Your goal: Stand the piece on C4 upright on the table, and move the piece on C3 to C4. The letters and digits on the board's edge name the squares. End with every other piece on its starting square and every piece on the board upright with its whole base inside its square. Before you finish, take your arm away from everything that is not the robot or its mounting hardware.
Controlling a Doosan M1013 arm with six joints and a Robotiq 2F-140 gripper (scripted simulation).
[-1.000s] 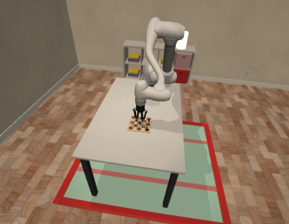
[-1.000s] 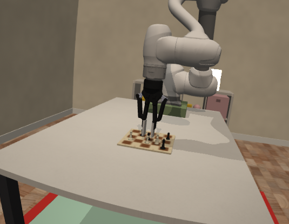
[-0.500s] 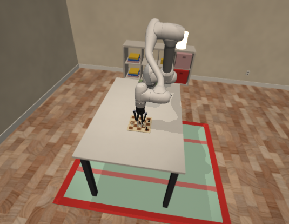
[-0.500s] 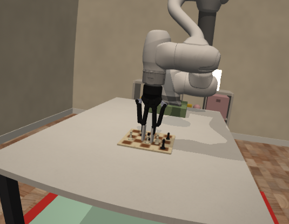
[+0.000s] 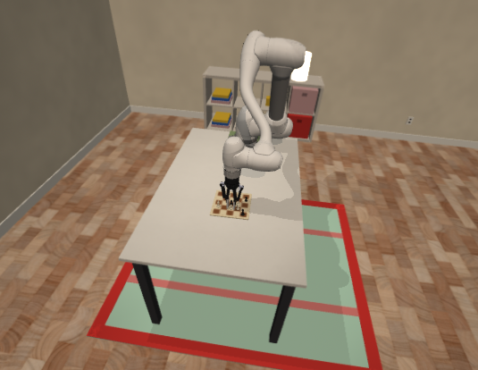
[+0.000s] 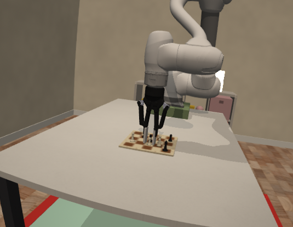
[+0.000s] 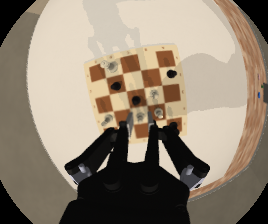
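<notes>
Now: hand 40 mm past the chessboard and 40 mm above it. Also, from my hand: black chess piece (70 mm to the left, 40 mm ahead, 20 mm below); then tall white piece (120 mm behind, 30 mm to the right, 10 mm below).
</notes>
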